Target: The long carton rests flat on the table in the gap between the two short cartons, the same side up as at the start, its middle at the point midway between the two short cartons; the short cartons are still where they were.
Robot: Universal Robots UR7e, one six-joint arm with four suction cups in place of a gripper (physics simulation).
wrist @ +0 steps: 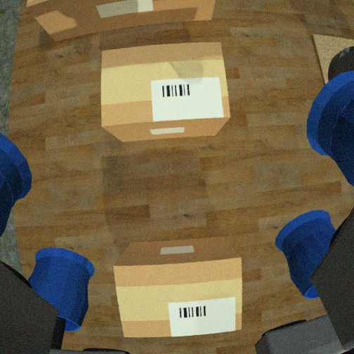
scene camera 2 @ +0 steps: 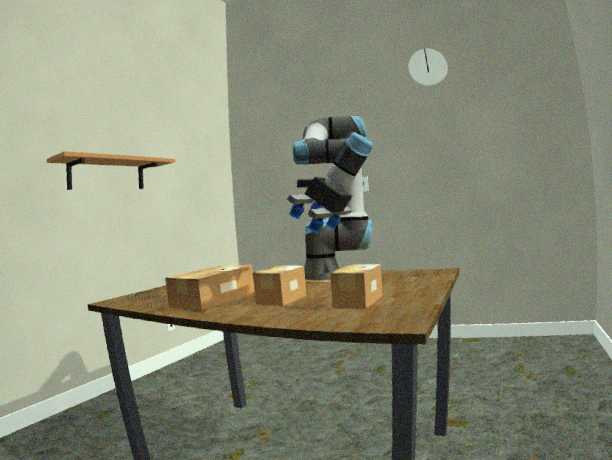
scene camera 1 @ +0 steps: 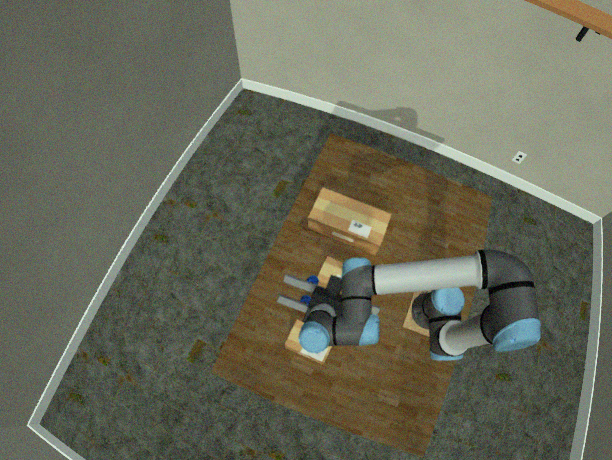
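Where they show: hand at its tool point: (scene camera 2: 313, 220); arm's base at its link origin: (scene camera 2: 321, 277) (scene camera 1: 429, 310).
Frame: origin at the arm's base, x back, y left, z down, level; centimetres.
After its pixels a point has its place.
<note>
The long carton (scene camera 1: 345, 207) @[x -49.5, y -15.9, z -9.2 cm] (scene camera 2: 186, 294) @[x -60.3, y -9.9, z -4.2 cm] (wrist: 150, 20) lies flat on the table (scene camera 1: 425, 200) @[x -22.6, y -44.8, z 0.7 cm] (scene camera 2: 400, 310) @[x -40.3, y 51.3, z 0.6 cm] (wrist: 270, 175), beyond the row's middle short carton. That short carton (scene camera 1: 327, 272) @[x -41.6, y 10.8, z -9.3 cm] (scene camera 2: 270, 289) @[x -44.2, y 11.2, z -4.2 cm] (wrist: 125, 85) is partly hidden by the arm in scene camera 1. The other short carton (scene camera 1: 296, 337) @[x -38.0, y 36.6, z -9.3 cm] (scene camera 2: 347, 295) @[x -40.8, y 35.8, z -3.0 cm] (wrist: 142, 300) stands apart from it, with bare table between them. My gripper (scene camera 1: 325, 295) @[x -34.7, y 22.1, z -23.7 cm] (scene camera 2: 316, 217) @[x -34.7, y 22.1, z -23.7 cm] (wrist: 175, 205) is open, its four blue cups holding nothing. It hangs tilted, well above the short cartons. Some cups are hidden in scene camera 1.
The arm's base stands on a light board (scene camera 1: 412, 322) @[x -3.9, y 7.6, z 0.2 cm] (wrist: 321, 55) at one side of the table. A wall shelf (scene camera 1: 575, 11) (scene camera 2: 115, 159) and a round clock (scene camera 2: 428, 66) are on the walls, away from the cartons.
</note>
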